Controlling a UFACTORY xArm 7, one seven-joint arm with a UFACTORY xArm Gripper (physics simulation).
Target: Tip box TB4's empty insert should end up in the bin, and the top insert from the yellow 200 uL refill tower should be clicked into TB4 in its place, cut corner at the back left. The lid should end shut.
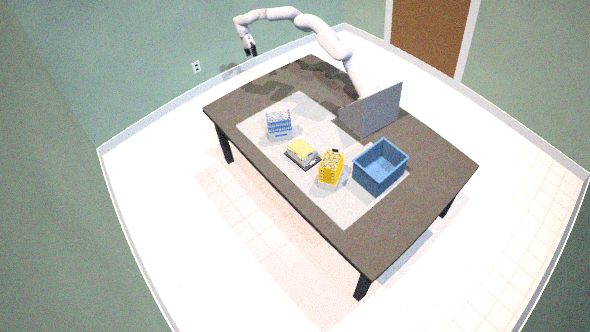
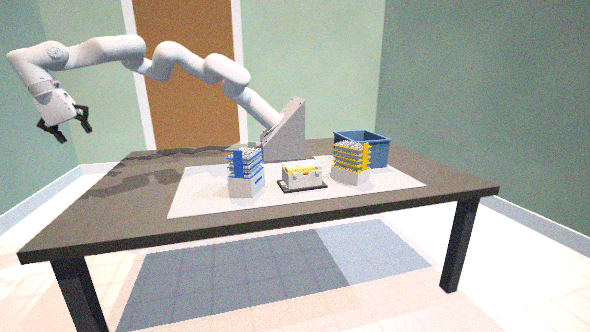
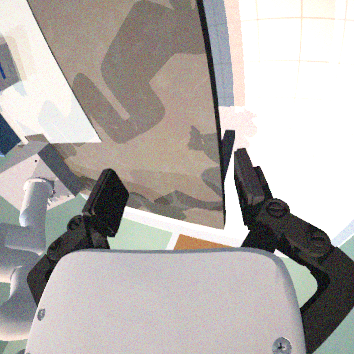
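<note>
Tip box TB4 [image 1: 302, 150] [image 2: 302, 179] is a pale box on a dark base plate, near the middle of the white mat. Yellow shows through its clear lid, which looks shut; whether the insert holds tips is too small to tell. The yellow refill tower [image 1: 330, 169] [image 2: 350, 159] stands beside it, with stacked inserts on a white base. The cut corners cannot be made out. The blue bin [image 1: 366, 178] [image 2: 381, 154] stands beyond the yellow tower; no insert is seen inside. My gripper [image 1: 251, 52] [image 2: 75, 135] [image 3: 173, 173] is open and empty, high and far to the side of these things.
A blue refill tower [image 1: 278, 126] [image 2: 245, 172] stands on the mat [image 1: 345, 216] [image 2: 187, 202], on the other side of the tip box. The arm's grey wedge mount [image 1: 372, 112] [image 2: 289, 141] rises at the back of the table [image 1: 410, 220] [image 2: 120, 222], beside the bin.
</note>
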